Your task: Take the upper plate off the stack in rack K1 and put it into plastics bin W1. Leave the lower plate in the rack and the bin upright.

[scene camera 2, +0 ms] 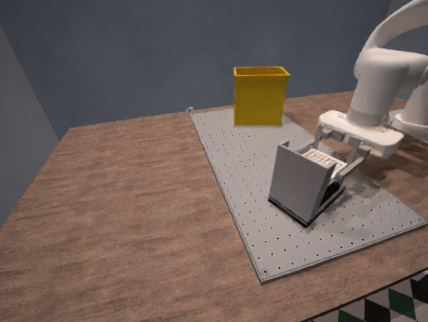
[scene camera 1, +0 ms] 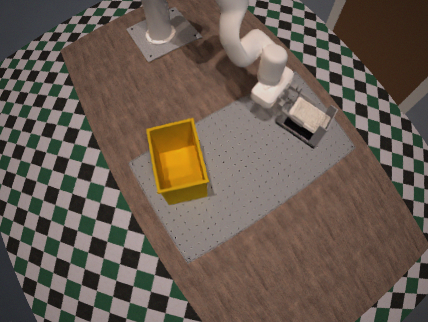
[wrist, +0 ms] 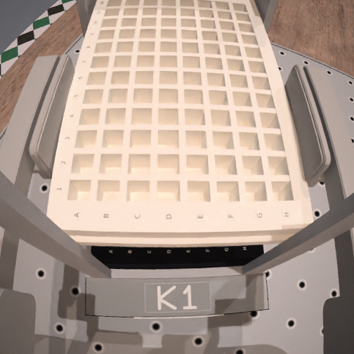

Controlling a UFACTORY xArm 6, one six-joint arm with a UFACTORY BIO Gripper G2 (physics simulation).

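Frame: origin at the arm's base, x ahead, y left, z up, level; millimetres.
Seen in the pictures: hand, its tool point: (scene camera 2: 321,161) (scene camera 1: 304,111); arm's base, origin of its link: (scene camera 2: 413,122) (scene camera 1: 160,34).
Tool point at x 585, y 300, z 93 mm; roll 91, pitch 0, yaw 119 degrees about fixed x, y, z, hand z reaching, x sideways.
Observation:
Pixels of each thing's top centre, then the offset from my tool point to it. "spot": a spot on its surface instead. Level surfaces: height alone.
- cream upper plate, centre of its top: (scene camera 2: 315,165) (scene camera 1: 310,115) dx +21, dy +12, dz +1 mm
- grey rack K1, a spot on its surface: (scene camera 2: 299,182) (scene camera 1: 328,124) spot: dx +74, dy +57, dz +1 mm
- yellow bin W1, centre of its top: (scene camera 1: 175,154) (scene camera 2: 259,70) dx +13, dy -424, dz +87 mm
- grey perforated board, height of its surface: dz -93 mm
- wooden table, height of its surface: dz -106 mm
The cream upper plate (scene camera 1: 309,115) (scene camera 2: 324,160) (wrist: 180,225) is a many-welled plate, roughly level, raised above the black lower plate (wrist: 177,256) with a gap between them. My gripper (scene camera 1: 304,112) (scene camera 2: 328,156) (wrist: 181,120) is shut on the upper plate, one finger along each long side. The lower plate sits in the grey rack K1 (scene camera 1: 325,128) (scene camera 2: 299,182) (wrist: 115,296); its lettered end shows in the wrist view, and the rest is hidden under the upper plate. The yellow bin W1 (scene camera 1: 188,194) (scene camera 2: 259,100) stands upright and empty, away from the rack.
The rack's tall grey panel and corner uprights stand close around the raised plate. The rack and the bin stand on a grey perforated board (scene camera 1: 250,155) (scene camera 2: 235,185) on the wooden table (scene camera 1: 300,240) (scene camera 2: 125,200). The arm's base plate (scene camera 1: 150,50) is at the back left in scene camera 1.

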